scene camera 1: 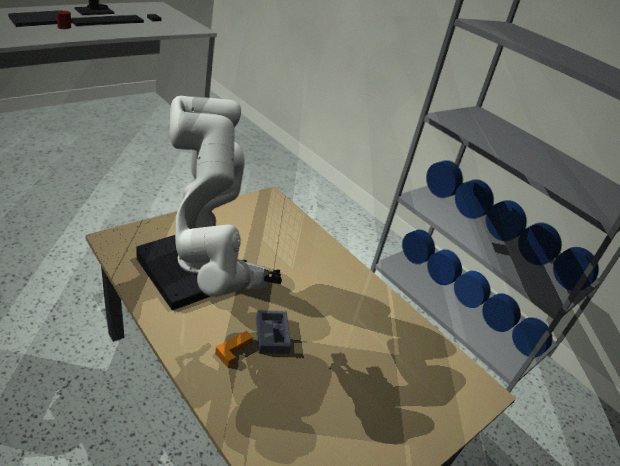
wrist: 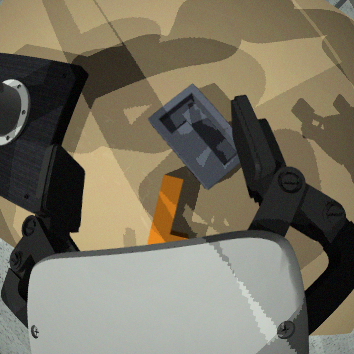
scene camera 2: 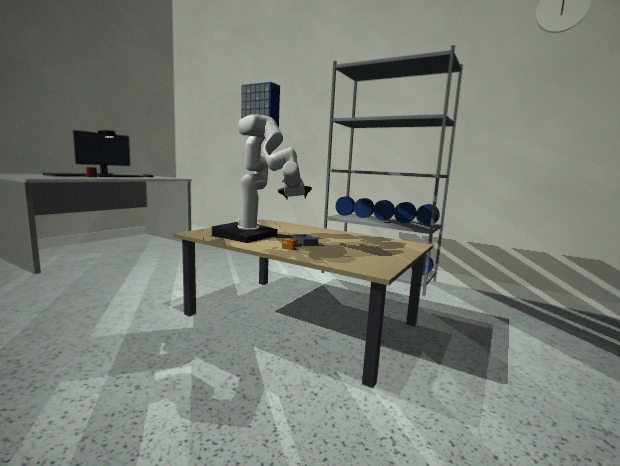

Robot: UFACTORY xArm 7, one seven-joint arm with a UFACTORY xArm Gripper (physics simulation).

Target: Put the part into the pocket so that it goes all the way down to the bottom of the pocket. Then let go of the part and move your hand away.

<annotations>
My gripper is open and holds nothing. Also in view: an orange L-shaped block.
</annotations>
